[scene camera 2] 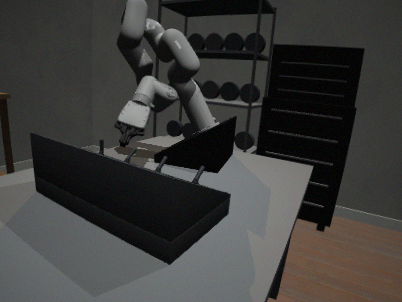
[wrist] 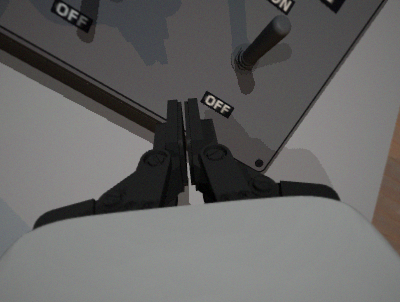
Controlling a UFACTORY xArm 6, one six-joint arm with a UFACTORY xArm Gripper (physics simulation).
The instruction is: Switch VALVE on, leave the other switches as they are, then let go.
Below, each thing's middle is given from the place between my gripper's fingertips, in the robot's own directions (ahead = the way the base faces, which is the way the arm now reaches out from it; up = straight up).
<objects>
I see the switch panel (scene camera 2: 163,215) 16 cm ahead of my hand, 14 cm to the left of it and 3 cm below it.
</objects>
